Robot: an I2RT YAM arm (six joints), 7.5 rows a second.
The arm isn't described. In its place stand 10 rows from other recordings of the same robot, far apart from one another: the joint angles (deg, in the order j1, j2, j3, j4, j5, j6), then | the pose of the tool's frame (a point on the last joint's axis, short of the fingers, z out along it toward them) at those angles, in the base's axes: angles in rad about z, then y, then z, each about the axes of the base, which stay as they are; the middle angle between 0 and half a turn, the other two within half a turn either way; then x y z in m.
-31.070 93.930 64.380 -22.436 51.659 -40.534 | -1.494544 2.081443 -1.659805 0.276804 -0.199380 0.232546
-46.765 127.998 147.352 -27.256 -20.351 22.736 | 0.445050 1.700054 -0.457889 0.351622 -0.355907 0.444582
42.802 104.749 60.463 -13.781 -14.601 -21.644 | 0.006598 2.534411 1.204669 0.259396 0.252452 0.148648
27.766 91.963 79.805 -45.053 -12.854 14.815 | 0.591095 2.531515 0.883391 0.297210 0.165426 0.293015
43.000 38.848 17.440 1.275 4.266 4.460 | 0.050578 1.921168 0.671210 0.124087 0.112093 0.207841
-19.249 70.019 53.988 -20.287 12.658 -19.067 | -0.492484 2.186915 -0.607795 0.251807 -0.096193 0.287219
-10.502 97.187 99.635 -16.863 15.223 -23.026 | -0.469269 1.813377 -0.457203 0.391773 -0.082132 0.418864
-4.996 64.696 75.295 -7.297 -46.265 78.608 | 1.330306 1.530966 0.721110 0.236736 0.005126 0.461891
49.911 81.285 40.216 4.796 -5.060 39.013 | 0.745540 2.201023 0.980501 0.185880 0.225702 0.193971
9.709 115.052 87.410 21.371 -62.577 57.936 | 1.108407 1.621125 1.264078 0.454504 0.109823 0.282276
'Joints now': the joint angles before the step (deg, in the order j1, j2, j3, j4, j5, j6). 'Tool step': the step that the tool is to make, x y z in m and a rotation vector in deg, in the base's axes. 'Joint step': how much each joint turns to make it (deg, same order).
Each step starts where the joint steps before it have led.
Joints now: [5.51 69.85 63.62 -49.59 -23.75 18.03]
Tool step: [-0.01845 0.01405 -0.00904 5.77 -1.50 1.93]
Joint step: [3.55 -5.24 -6.45 5.62 -3.50 5.08]
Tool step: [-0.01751 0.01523 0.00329 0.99 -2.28 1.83]
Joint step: [5.13 -4.25 -2.40 1.99 1.75 3.17]
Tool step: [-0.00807 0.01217 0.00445 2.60 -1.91 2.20]
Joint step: [3.77 -1.93 -1.00 2.82 -0.31 2.77]
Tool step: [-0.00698 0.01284 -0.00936 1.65 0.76 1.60]
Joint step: [4.09 -1.03 -2.98 3.24 0.58 3.35]
